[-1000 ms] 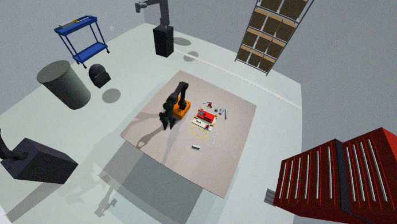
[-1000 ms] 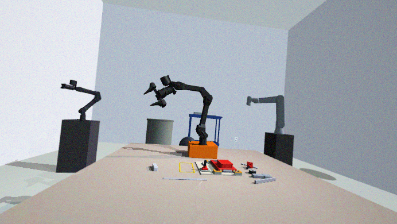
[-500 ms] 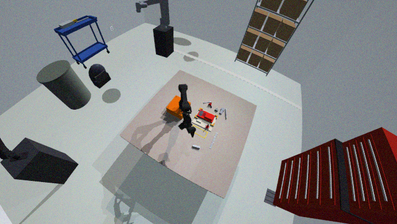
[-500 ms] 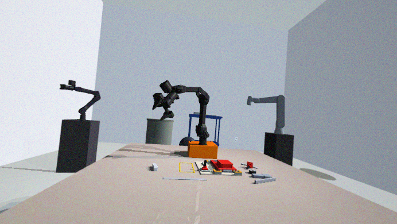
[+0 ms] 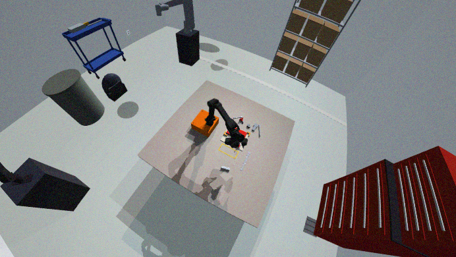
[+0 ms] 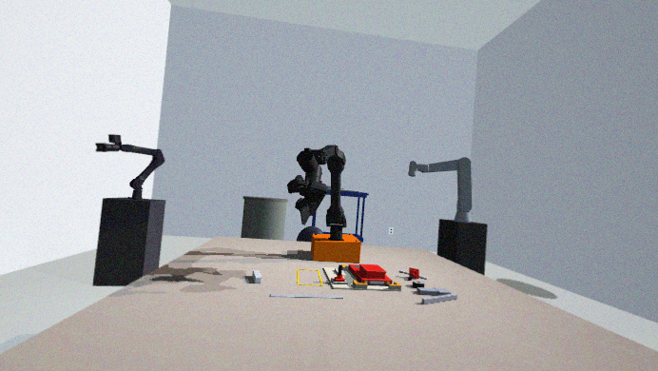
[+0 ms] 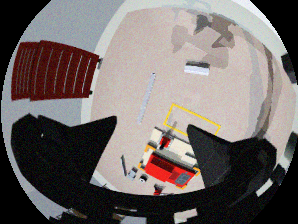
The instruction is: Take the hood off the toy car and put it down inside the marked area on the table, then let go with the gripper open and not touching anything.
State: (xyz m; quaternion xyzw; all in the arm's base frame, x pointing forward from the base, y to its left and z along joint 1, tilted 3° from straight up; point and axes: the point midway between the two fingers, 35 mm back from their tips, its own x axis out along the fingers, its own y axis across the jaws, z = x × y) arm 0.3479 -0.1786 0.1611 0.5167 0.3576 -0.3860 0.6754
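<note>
Now: the hood 25 cm to the left of my gripper tip, 17 cm below it and 4 cm behind it. Round my gripper tip: white wheel 41 cm to the left, 20 cm below, 1 cm ahead.
</note>
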